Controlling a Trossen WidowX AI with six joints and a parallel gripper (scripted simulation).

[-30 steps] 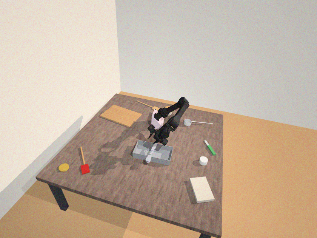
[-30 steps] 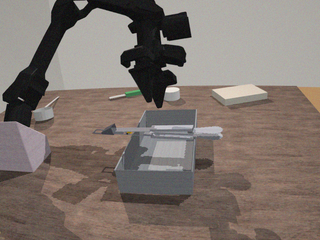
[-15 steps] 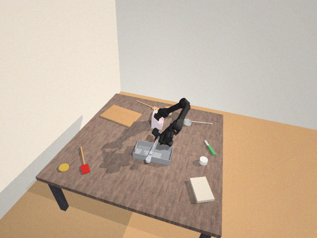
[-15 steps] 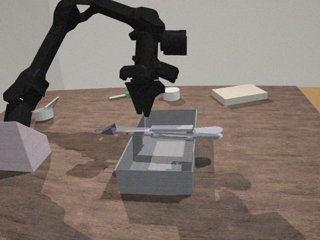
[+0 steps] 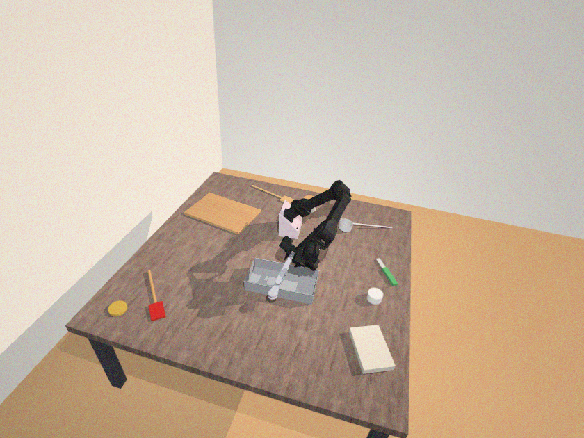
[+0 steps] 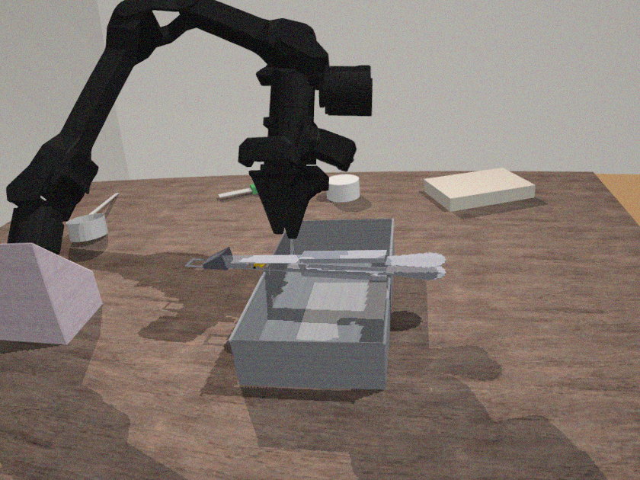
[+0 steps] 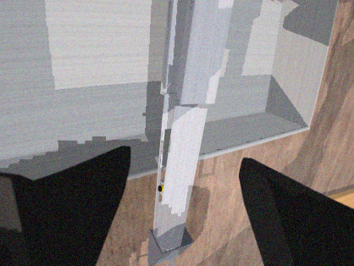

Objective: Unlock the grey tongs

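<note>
Now: the grey roasting tin 6 cm below my gripper tip, 5 cm ahead of it and 2 cm to the right of it. From my gripper tip the other things lie so: white puck 39 cm to the left, 8 cm below, 5 cm ahead; then green-handled knife 45 cm to the left, 14 cm behind, 9 cm below; then cream block 37 cm to the left, 31 cm ahead, 8 cm below.
</note>
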